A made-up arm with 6 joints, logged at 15 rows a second.
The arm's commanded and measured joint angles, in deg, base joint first. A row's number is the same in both.
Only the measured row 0 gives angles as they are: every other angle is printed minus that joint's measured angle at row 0.
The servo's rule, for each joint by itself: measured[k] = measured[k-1] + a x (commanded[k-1-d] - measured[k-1]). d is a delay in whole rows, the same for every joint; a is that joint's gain. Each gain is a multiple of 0.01, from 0.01 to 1. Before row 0 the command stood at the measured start. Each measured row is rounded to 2 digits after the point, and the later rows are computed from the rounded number. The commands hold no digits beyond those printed.
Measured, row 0:
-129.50, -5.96, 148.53, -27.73, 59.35, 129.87
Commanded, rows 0 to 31:
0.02, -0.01, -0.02, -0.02, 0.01, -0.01
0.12, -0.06, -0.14, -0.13, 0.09, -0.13
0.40, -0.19, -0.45, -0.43, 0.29, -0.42
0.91, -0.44, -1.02, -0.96, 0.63, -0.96
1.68, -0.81, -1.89, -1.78, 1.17, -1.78
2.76, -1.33, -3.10, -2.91, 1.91, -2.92
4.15, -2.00, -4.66, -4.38, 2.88, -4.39
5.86, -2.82, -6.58, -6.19, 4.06, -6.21
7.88, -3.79, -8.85, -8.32, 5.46, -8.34
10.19, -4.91, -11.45, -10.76, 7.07, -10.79
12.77, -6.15, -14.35, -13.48, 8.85, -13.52
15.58, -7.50, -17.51, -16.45, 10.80, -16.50
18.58, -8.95, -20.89, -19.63, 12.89, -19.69
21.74, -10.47, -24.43, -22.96, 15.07, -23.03
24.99, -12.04, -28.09, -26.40, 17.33, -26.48
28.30, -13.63, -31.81, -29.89, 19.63, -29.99
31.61, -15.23, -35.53, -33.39, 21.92, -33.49
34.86, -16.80, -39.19, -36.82, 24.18, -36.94
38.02, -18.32, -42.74, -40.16, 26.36, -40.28
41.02, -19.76, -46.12, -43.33, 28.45, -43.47
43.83, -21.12, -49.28, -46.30, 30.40, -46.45
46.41, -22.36, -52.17, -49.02, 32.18, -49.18
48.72, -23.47, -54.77, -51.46, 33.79, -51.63
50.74, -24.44, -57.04, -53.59, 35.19, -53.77
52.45, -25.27, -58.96, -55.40, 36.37, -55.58
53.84, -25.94, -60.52, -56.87, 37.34, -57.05
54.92, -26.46, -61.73, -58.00, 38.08, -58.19
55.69, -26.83, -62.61, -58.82, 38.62, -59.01
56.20, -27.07, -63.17, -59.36, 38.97, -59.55
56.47, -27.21, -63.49, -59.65, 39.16, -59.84
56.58, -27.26, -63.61, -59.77, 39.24, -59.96
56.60, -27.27, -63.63, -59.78, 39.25, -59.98
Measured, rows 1 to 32:
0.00, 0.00, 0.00, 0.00, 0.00, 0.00
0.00, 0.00, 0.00, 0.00, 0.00, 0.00
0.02, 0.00, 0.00, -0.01, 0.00, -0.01
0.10, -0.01, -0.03, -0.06, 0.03, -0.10
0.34, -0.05, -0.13, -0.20, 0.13, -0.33
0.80, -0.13, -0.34, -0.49, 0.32, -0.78
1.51, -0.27, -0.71, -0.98, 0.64, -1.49
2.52, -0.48, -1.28, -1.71, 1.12, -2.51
3.84, -0.78, -2.09, -2.72, 1.79, -3.84
5.48, -1.19, -3.17, -4.04, 2.65, -5.52
7.42, -1.71, -4.53, -5.67, 3.72, -7.52
9.66, -2.35, -6.19, -7.60, 4.99, -9.84
12.18, -3.11, -8.15, -9.83, 6.46, -12.45
14.93, -3.99, -10.40, -12.35, 8.11, -15.33
17.89, -4.98, -12.92, -15.12, 9.93, -18.43
21.01, -6.08, -15.68, -18.10, 11.88, -21.70
24.23, -7.27, -18.66, -21.25, 13.95, -25.09
27.53, -8.54, -21.82, -24.53, 16.11, -28.57
30.83, -9.88, -25.11, -27.90, 18.32, -32.06
34.09, -11.26, -28.49, -31.29, 20.55, -35.52
37.27, -12.67, -31.91, -34.66, 22.76, -38.90
40.31, -14.09, -35.32, -37.95, 24.92, -42.14
43.16, -15.50, -38.67, -41.12, 27.00, -45.20
45.79, -16.87, -41.91, -44.12, 28.97, -48.03
48.16, -18.19, -45.00, -46.91, 30.80, -50.59
50.25, -19.44, -47.89, -49.45, 32.47, -52.85
52.03, -20.61, -50.55, -51.71, 33.95, -54.79
53.50, -21.68, -52.94, -53.67, 35.24, -56.39
54.65, -22.64, -55.05, -55.32, 36.32, -57.67
55.49, -23.48, -56.86, -56.65, 37.19, -58.62
56.07, -24.20, -58.37, -57.68, 37.87, -59.28
56.39, -24.80, -59.60, -58.43, 38.36, -59.68
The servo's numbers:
d 2
a 0.81 0.20 0.24 0.38 0.38 0.71

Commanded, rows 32 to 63:
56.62, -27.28, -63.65, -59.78, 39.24, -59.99
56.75, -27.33, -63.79, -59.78, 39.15, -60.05
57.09, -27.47, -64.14, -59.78, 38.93, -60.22
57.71, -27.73, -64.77, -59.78, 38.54, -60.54
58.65, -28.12, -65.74, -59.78, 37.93, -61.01
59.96, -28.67, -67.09, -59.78, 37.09, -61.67
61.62, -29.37, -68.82, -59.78, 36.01, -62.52
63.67, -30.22, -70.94, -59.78, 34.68, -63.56
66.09, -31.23, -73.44, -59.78, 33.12, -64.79
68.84, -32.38, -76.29, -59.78, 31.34, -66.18
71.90, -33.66, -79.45, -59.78, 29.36, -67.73
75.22, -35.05, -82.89, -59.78, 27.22, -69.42
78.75, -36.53, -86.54, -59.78, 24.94, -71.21
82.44, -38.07, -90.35, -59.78, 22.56, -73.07
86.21, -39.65, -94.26, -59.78, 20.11, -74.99
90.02, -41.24, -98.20, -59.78, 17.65, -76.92
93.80, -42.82, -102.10, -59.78, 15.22, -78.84
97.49, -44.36, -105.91, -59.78, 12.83, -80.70
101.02, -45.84, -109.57, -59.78, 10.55, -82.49
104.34, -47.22, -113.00, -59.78, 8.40, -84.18
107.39, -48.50, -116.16, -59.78, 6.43, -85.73
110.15, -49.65, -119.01, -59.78, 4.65, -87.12
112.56, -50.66, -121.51, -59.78, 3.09, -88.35
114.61, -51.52, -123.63, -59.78, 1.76, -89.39
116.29, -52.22, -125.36, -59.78, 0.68, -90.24
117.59, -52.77, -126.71, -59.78, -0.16, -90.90
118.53, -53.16, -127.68, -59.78, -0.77, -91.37
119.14, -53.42, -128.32, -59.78, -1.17, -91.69
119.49, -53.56, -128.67, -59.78, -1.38, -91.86
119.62, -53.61, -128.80, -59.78, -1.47, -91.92
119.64, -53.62, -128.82, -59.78, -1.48, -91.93
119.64, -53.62, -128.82, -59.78, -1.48, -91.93
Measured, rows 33 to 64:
56.54, -25.29, -60.56, -58.94, 38.69, -59.88
56.59, -25.69, -61.30, -59.26, 38.90, -59.95
56.61, -26.01, -61.86, -59.46, 39.03, -59.98
56.72, -26.27, -62.32, -59.58, 39.08, -60.03
57.02, -26.51, -62.76, -59.66, 39.02, -60.16
57.58, -26.75, -63.24, -59.71, 38.84, -60.43
58.45, -27.02, -63.84, -59.74, 38.49, -60.84
59.67, -27.35, -64.62, -59.76, 37.96, -61.43
61.25, -27.75, -65.63, -59.77, 37.22, -62.20
63.21, -28.24, -66.90, -59.77, 36.25, -63.17
65.54, -28.84, -68.47, -59.77, 35.06, -64.32
68.21, -29.55, -70.35, -59.77, 33.65, -65.64
71.20, -30.37, -72.53, -59.77, 32.02, -67.12
74.46, -31.31, -75.02, -59.77, 30.20, -68.75
77.93, -32.35, -77.78, -59.77, 28.20, -70.50
81.58, -33.49, -80.80, -59.77, 26.06, -72.32
85.33, -34.72, -84.03, -59.77, 23.80, -74.22
89.13, -36.02, -87.43, -59.77, 21.46, -76.14
92.91, -37.38, -90.95, -59.77, 19.09, -78.06
96.62, -38.78, -94.54, -59.77, 16.71, -79.93
100.18, -40.19, -98.15, -59.77, 14.37, -81.75
103.55, -41.60, -101.71, -59.77, 12.10, -83.48
106.66, -42.98, -105.18, -59.77, 9.95, -85.08
109.49, -44.31, -108.50, -59.77, 7.94, -86.53
111.98, -45.58, -111.62, -59.77, 6.10, -87.82
114.11, -46.77, -114.50, -59.77, 4.45, -88.93
115.88, -47.86, -117.11, -59.77, 3.02, -89.86
117.27, -48.84, -119.41, -59.77, 1.81, -90.60
118.29, -49.70, -121.39, -59.77, 0.83, -91.15
118.98, -50.44, -123.05, -59.77, 0.07, -91.53
119.39, -51.06, -124.40, -59.77, -0.48, -91.76
119.58, -51.57, -125.46, -59.77, -0.86, -91.87

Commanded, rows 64 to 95:
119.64, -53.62, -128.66, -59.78, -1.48, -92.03
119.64, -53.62, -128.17, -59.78, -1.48, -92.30
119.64, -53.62, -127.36, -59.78, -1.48, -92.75
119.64, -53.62, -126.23, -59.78, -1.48, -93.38
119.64, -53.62, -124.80, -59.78, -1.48, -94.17
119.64, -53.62, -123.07, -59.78, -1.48, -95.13
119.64, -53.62, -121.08, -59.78, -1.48, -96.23
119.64, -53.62, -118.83, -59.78, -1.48, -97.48
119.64, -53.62, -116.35, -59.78, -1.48, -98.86
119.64, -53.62, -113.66, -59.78, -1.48, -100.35
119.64, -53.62, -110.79, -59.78, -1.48, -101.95
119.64, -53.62, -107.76, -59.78, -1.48, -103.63
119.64, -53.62, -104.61, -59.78, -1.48, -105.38
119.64, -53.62, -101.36, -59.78, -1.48, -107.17
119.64, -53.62, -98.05, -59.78, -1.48, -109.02
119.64, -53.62, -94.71, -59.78, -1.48, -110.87
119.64, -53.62, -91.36, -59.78, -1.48, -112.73
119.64, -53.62, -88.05, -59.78, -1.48, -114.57
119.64, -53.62, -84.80, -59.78, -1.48, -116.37
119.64, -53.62, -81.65, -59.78, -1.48, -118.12
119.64, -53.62, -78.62, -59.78, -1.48, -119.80
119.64, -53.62, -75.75, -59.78, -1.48, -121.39
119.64, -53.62, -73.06, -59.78, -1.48, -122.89
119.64, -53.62, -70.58, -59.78, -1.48, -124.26
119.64, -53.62, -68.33, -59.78, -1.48, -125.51
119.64, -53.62, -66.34, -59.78, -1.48, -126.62
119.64, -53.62, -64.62, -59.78, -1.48, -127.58
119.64, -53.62, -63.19, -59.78, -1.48, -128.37
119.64, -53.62, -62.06, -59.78, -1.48, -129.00
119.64, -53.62, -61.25, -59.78, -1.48, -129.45
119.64, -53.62, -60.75, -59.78, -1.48, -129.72
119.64, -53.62, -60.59, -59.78, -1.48, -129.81
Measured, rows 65 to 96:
119.63, -51.98, -126.27, -59.77, -1.10, -91.91
119.64, -52.31, -126.88, -59.77, -1.24, -91.92
119.64, -52.57, -127.31, -59.77, -1.33, -92.00
119.64, -52.78, -127.52, -59.77, -1.39, -92.21
119.64, -52.95, -127.48, -59.77, -1.42, -92.59
119.64, -53.08, -127.18, -59.77, -1.44, -93.15
119.64, -53.19, -126.61, -59.77, -1.46, -93.87
119.64, -53.28, -125.76, -59.77, -1.47, -94.76
119.64, -53.35, -124.64, -59.77, -1.47, -95.80
119.64, -53.40, -123.25, -59.77, -1.47, -96.99
119.64, -53.44, -121.59, -59.77, -1.47, -98.32
119.64, -53.48, -119.69, -59.77, -1.47, -99.76
119.64, -53.51, -117.55, -59.77, -1.47, -101.31
119.64, -53.53, -115.20, -59.77, -1.47, -102.96
119.64, -53.55, -112.66, -59.77, -1.47, -104.68
119.64, -53.56, -109.95, -59.77, -1.47, -106.45
119.64, -53.57, -107.09, -59.77, -1.47, -108.27
119.64, -53.58, -104.12, -59.77, -1.47, -110.12
119.64, -53.59, -101.06, -59.77, -1.47, -111.97
119.64, -53.60, -97.94, -59.77, -1.47, -113.82
119.64, -53.60, -94.79, -59.77, -1.47, -115.63
119.64, -53.60, -91.64, -59.77, -1.47, -117.40
119.64, -53.60, -88.52, -59.77, -1.47, -119.10
119.64, -53.60, -85.46, -59.77, -1.47, -120.73
119.64, -53.60, -82.48, -59.77, -1.47, -122.26
119.64, -53.60, -79.62, -59.77, -1.47, -123.68
119.64, -53.60, -76.91, -59.77, -1.47, -124.98
119.64, -53.60, -74.37, -59.77, -1.47, -126.14
119.64, -53.60, -72.03, -59.77, -1.47, -127.16
119.64, -53.60, -69.91, -59.77, -1.47, -128.02
119.64, -53.60, -68.03, -59.77, -1.47, -128.72
119.64, -53.60, -66.40, -59.77, -1.47, -129.24

